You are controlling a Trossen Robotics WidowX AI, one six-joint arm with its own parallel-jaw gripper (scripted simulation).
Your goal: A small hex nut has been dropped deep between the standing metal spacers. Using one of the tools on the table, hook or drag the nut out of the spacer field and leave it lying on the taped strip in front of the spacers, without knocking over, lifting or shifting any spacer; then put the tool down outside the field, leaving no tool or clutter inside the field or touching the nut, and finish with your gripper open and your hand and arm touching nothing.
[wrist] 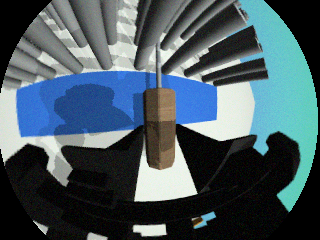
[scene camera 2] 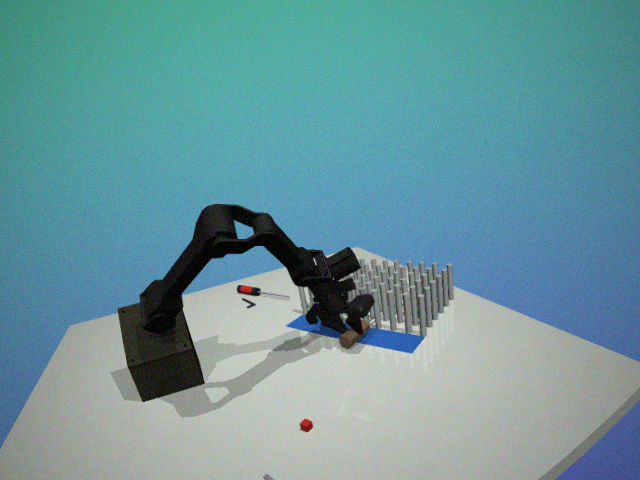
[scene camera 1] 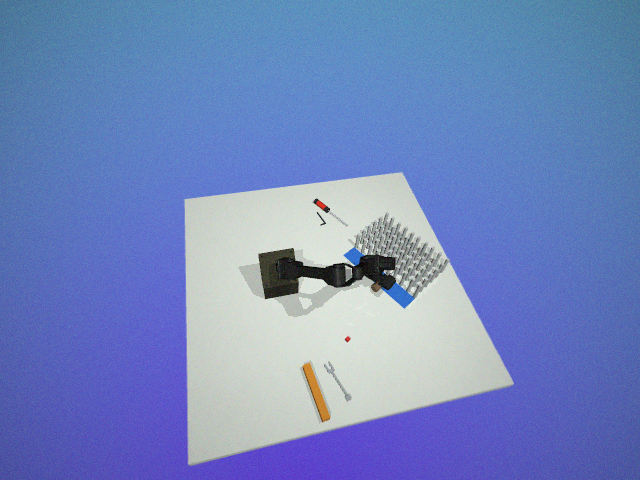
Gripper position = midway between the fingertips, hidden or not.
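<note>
My gripper: [scene camera 2: 355,334], [wrist: 159,127].
</note>
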